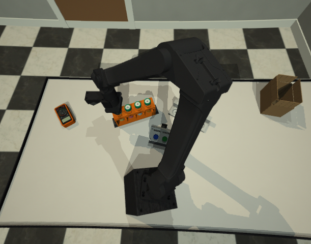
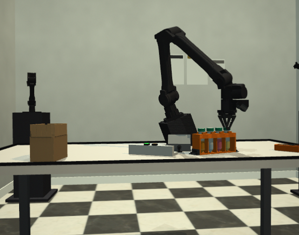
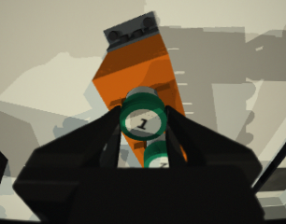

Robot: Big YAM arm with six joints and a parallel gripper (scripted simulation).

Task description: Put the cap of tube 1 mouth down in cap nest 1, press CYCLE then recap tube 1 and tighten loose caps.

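My hand is right at the cap. From my hand the other things lie so: key housing 9 cm behind, 22 cm to the right, 6 cm below; then green key 11 cm behind, 24 cm to the right, 5 cm below; then blue key 11 cm behind, 20 cm to the right, 5 cm below.
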